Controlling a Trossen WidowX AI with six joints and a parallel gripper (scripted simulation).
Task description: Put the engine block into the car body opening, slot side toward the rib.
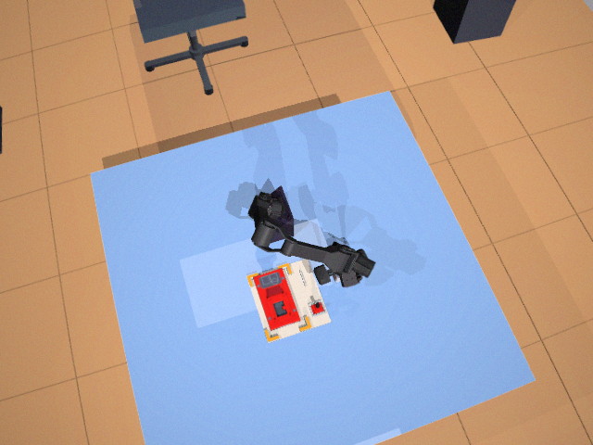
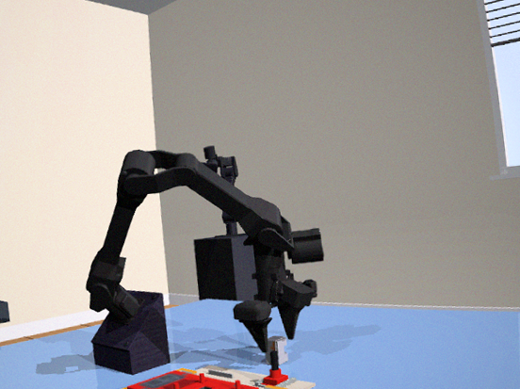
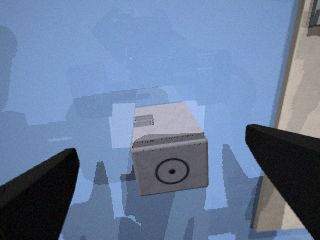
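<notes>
Now: gripper tip 1 cm above the grey engine block. The rest, counted from my gripper tip: dark peg 9 cm ahead, 10 cm to the right.
</notes>
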